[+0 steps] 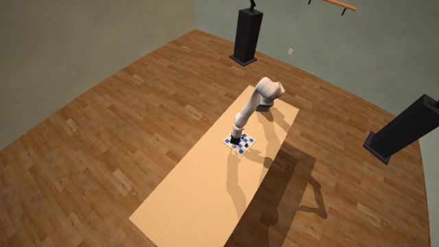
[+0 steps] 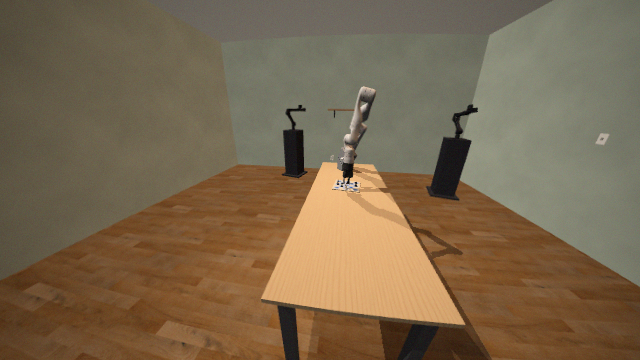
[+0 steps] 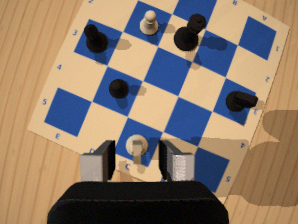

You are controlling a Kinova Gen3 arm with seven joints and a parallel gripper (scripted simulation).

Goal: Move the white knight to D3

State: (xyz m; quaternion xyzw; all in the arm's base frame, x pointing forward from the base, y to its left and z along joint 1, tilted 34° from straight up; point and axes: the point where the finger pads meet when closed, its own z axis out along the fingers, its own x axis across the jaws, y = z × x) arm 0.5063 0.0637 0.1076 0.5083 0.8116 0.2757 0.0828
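Right now the white knight is 5 cm below my hand. Round my hand: chessboard 8 cm behind, 7 cm below, 1 cm to the right; then round white piece 11 cm behind, 5 cm to the right, 5 cm below; then black piece 12 cm behind, 4 cm below, 1 cm to the right.
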